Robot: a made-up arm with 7 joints. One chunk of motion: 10 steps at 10 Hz.
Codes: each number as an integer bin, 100 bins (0 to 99) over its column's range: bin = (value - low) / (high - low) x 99, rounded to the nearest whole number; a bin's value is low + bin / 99 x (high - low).
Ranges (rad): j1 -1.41..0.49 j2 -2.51..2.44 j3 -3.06..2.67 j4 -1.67..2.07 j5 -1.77..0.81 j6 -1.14..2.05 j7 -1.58..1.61
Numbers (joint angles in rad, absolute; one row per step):
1: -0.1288 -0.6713 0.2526 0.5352 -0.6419 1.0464 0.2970
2: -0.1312 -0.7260 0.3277 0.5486 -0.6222 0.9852 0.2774
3: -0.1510 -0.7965 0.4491 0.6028 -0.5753 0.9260 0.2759
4: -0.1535 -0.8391 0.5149 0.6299 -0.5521 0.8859 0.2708
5: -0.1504 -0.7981 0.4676 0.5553 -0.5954 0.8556 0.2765
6: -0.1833 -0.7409 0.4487 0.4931 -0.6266 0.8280 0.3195
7: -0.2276 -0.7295 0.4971 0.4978 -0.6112 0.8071 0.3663
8: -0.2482 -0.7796 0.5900 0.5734 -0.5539 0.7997 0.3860
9: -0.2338 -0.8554 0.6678 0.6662 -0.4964 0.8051 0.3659
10: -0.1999 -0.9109 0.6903 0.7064 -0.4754 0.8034 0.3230
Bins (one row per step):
1: 67 37 57 58 43 68 58
2: 67 36 59 59 44 66 58
3: 66 34 61 60 46 64 58
4: 65 33 62 61 47 63 57
5: 66 34 61 59 45 62 58
6: 64 35 61 57 44 61 59
7: 62 36 61 57 44 60 60
8: 61 35 63 59 47 60 61
9: 61 33 64 62 49 60 60
10: 63 32 65 63 50 60 59

